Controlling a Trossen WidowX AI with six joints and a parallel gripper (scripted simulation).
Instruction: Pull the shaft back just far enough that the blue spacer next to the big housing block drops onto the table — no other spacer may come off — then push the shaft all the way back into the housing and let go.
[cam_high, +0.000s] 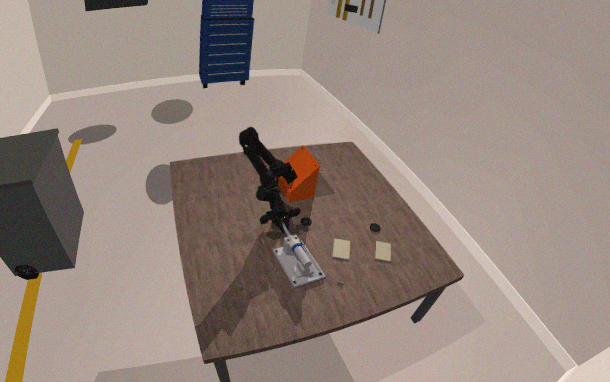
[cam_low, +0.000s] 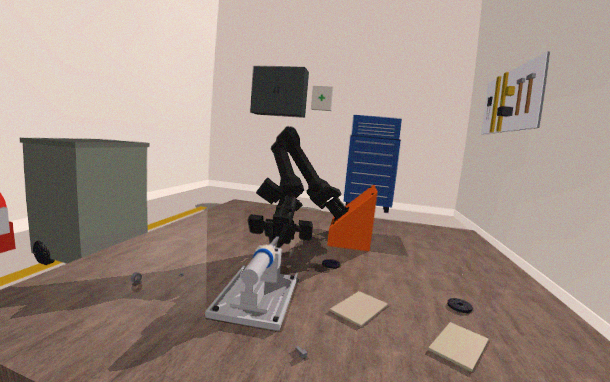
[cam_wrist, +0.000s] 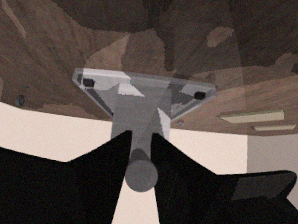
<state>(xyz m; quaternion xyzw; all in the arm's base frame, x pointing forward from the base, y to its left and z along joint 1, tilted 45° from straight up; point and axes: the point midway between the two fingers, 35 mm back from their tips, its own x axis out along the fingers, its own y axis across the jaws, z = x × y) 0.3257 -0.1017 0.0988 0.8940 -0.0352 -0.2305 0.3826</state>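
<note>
Right now my gripper tip is 11 cm short of the blue spacer, 1 cm to the right of it and 2 cm below it. From my gripper tip the other things lie so: grey fixture plate: 15 cm ahead, 2 cm to the left, 1 cm below; bolt: 29 cm ahead, 16 cm to the left, 6 cm below.
</note>
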